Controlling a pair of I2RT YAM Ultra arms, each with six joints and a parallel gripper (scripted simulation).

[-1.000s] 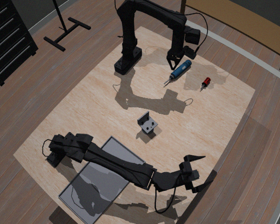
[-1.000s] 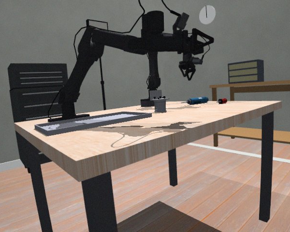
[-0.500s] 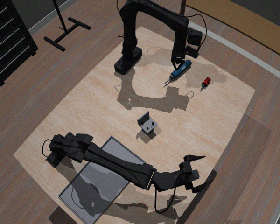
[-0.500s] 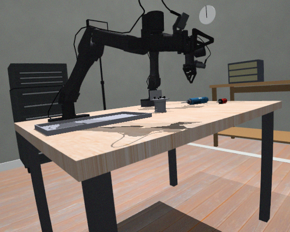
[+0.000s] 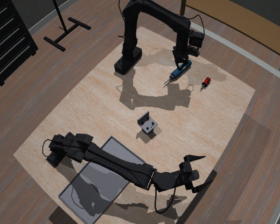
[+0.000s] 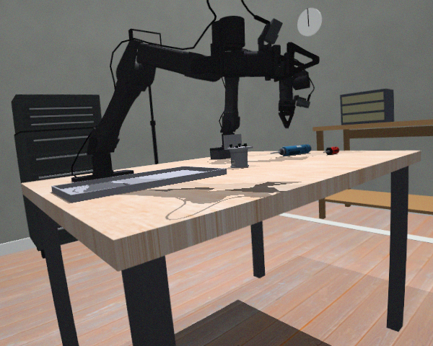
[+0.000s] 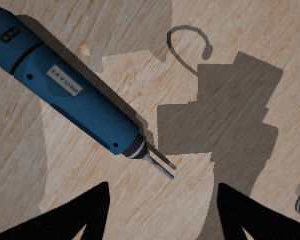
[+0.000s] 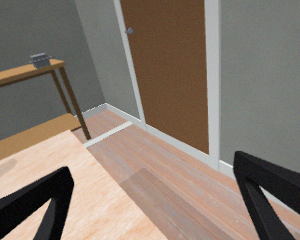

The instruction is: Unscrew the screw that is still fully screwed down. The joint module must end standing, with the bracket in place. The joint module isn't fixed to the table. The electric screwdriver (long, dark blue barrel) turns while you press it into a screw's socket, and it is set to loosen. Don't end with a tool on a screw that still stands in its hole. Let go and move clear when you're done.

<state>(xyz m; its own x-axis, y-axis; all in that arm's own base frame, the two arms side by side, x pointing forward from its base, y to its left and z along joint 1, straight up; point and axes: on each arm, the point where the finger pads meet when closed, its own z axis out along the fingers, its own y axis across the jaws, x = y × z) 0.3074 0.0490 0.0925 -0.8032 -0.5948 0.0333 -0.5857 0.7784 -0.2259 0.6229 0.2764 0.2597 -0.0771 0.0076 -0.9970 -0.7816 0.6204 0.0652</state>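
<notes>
My right gripper is now 330 mm past the grey bracket, 120 mm to the right of it and 190 mm above it. The rest, counted from my right hand: shallow grey tray (380 mm behind, 230 mm to the right, 260 mm below); then small red-handled screwdriver (170 mm behind, 530 mm to the left, 250 mm below).
</notes>
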